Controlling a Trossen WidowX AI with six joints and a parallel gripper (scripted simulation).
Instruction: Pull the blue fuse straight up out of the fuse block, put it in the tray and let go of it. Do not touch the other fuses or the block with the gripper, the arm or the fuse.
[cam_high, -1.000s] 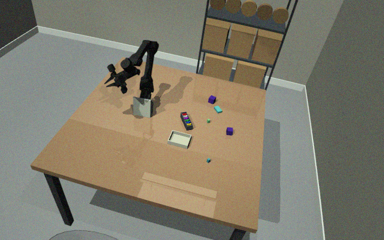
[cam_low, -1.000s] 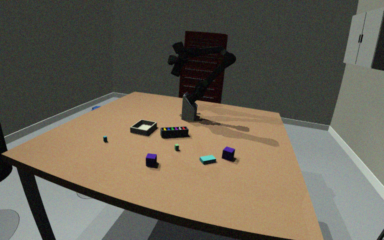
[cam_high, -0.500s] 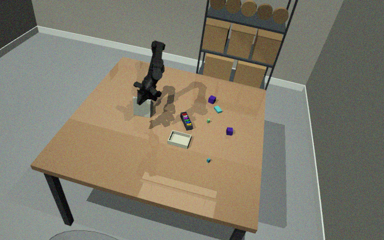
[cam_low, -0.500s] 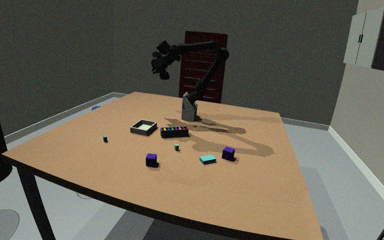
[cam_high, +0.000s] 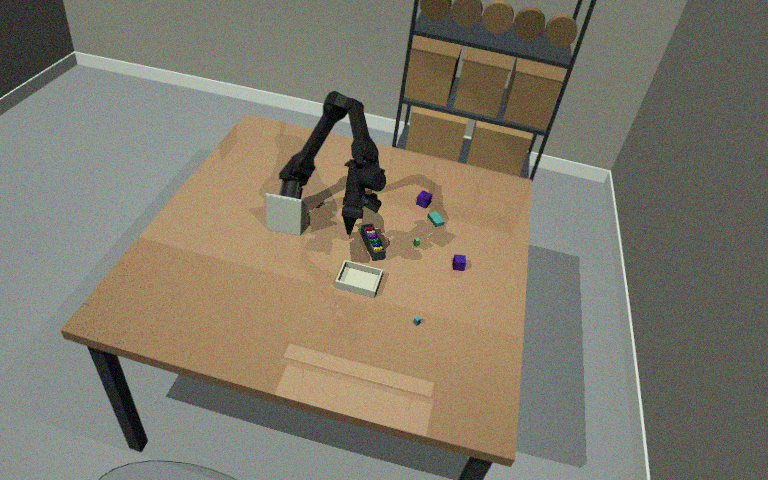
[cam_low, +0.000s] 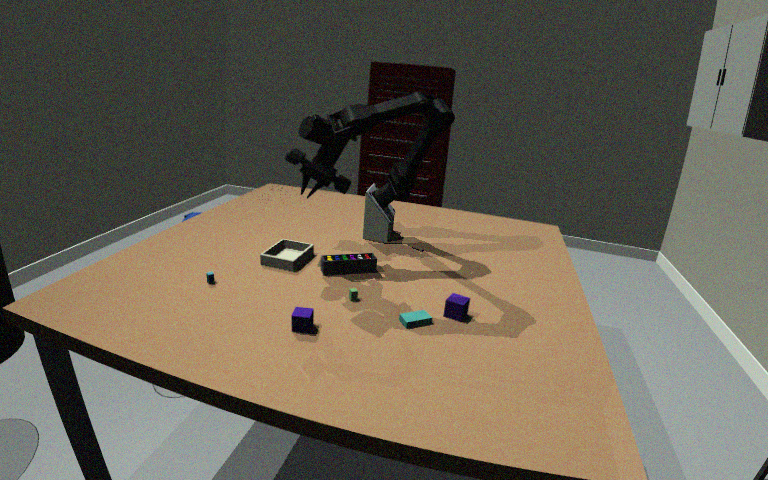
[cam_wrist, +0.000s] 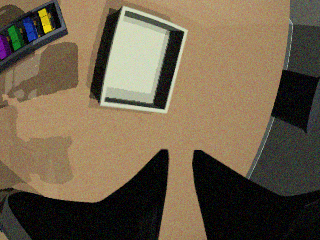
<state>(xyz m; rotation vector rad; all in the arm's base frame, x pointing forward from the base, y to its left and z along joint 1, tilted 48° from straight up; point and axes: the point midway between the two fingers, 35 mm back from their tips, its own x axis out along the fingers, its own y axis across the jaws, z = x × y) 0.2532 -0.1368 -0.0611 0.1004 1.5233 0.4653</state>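
The blue fuse lies 7 cm ahead of my gripper tip, 13 cm to the left of it and 15 cm below it. From my gripper tip the other things lie so: small teal piece (27 cm ahead, 14 cm to the right, 16 cm below); then tray (5 cm ahead, 2 cm to the right, 17 cm below); then small green piece (20 cm ahead, 22 cm to the left, 16 cm below).
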